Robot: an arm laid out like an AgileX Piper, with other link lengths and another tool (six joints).
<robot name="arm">
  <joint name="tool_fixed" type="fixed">
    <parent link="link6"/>
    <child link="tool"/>
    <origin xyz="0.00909 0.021 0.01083" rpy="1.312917 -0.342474 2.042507"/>
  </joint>
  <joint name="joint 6" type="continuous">
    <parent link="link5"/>
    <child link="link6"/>
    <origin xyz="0.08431 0 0.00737" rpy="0 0 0"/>
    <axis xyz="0.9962 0 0.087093"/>
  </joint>
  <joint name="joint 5" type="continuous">
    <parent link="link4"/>
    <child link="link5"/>
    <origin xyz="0 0 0" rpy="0 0 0"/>
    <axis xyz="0 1 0"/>
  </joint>
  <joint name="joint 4" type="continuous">
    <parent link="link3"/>
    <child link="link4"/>
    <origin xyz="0.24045 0 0.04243" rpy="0 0 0"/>
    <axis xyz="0.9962 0 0.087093"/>
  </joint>
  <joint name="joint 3" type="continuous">
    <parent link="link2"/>
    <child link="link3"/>
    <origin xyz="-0.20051 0 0.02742" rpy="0 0 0"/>
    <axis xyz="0 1 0"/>
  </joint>
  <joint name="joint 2" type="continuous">
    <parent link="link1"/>
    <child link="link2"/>
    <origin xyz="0 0 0" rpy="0 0 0"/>
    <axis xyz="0 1 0"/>
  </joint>
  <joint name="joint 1" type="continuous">
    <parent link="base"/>
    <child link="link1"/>
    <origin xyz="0 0 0.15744" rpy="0 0 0"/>
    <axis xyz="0 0 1"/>
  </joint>
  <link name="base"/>
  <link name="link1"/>
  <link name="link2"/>
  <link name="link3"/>
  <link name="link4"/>
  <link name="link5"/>
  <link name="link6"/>
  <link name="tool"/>
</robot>
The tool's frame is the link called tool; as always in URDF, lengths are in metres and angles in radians. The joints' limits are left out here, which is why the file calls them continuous.
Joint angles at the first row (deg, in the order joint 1, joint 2, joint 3, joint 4, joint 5, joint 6):
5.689, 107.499, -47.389, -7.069, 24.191, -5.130
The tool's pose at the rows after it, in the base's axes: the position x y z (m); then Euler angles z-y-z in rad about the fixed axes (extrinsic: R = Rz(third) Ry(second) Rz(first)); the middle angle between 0 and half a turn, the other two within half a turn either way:
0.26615 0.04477 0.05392 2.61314 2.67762 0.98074
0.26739 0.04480 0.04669 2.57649 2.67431 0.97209
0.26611 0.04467 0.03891 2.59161 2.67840 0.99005
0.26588 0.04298 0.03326 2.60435 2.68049 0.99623
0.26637 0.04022 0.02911 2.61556 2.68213 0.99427
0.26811 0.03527 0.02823 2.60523 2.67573 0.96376
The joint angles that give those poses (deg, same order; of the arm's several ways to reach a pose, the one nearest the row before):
5.690, 109.211, -47.440, -7.685, 20.633, -5.073
5.689, 111.122, -47.683, -9.146, 18.095, -5.021
5.635, 112.952, -47.753, -9.377, 16.766, -5.022
5.234, 114.382, -47.973, -9.416, 15.873, -5.019
4.611, 115.517, -48.298, -9.412, 15.344, -4.914
3.501, 115.856, -48.439, -9.415, 14.710, -4.750

